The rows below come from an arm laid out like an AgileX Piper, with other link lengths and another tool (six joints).
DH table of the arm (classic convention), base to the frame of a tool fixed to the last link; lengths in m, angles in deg. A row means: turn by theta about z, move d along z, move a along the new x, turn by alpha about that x. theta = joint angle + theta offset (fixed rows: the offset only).
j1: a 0; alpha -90; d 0.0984; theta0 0
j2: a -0.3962; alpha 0; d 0; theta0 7.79
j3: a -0.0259; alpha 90; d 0; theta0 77.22
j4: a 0; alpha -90; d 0.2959; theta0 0
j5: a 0; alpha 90; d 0; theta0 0
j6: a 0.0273; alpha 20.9; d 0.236; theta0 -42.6
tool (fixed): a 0; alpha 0; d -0.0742; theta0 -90
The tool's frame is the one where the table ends.
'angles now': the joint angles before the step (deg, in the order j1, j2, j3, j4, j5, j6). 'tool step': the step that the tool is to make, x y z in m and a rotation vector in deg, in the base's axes. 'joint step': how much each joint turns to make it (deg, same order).
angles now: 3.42, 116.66, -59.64, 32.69, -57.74, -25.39
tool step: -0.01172, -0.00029, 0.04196, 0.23, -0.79, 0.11
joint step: 0.00, -5.46, 0.00, 1.68, 4.01, -2.91
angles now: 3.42, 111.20, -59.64, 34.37, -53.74, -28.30
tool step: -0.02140, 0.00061, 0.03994, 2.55, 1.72, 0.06
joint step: 0.00, -6.74, 0.00, 4.84, 7.76, -4.56
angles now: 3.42, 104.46, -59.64, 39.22, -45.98, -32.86
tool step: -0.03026, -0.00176, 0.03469, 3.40, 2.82, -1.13
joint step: 0.00, -6.93, 0.00, 9.97, 7.69, -8.63
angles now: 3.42, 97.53, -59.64, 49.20, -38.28, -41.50
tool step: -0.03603, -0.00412, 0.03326, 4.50, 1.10, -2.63
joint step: 0.01, -6.85, 0.11, 13.91, 4.19, -10.68
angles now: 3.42, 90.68, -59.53, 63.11, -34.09, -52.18
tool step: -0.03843, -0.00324, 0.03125, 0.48, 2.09, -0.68
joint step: 0.00, -6.67, 0.00, 13.83, 2.63, -15.43
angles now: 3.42, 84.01, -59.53, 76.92, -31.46, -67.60
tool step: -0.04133, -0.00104, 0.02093, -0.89, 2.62, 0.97
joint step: 0.01, -6.54, 1.14, 12.45, 1.68, -15.58
